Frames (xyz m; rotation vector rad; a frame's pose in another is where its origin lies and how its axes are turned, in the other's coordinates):
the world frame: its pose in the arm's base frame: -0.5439 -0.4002 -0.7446 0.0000 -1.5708 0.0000
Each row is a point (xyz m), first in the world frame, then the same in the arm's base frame.
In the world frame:
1: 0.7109 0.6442 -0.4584
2: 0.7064 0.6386 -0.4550
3: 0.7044 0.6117 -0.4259
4: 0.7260 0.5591 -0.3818
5: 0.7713 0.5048 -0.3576
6: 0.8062 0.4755 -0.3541
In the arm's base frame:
1: -0.0855 0.2440 -0.0337
2: -0.0889 0.2384 -0.0382
3: -0.1180 0.2115 -0.0402
4: -0.1621 0.1589 -0.0186
5: -0.1863 0.1046 0.0267
6: -0.1898 0.0753 0.0616

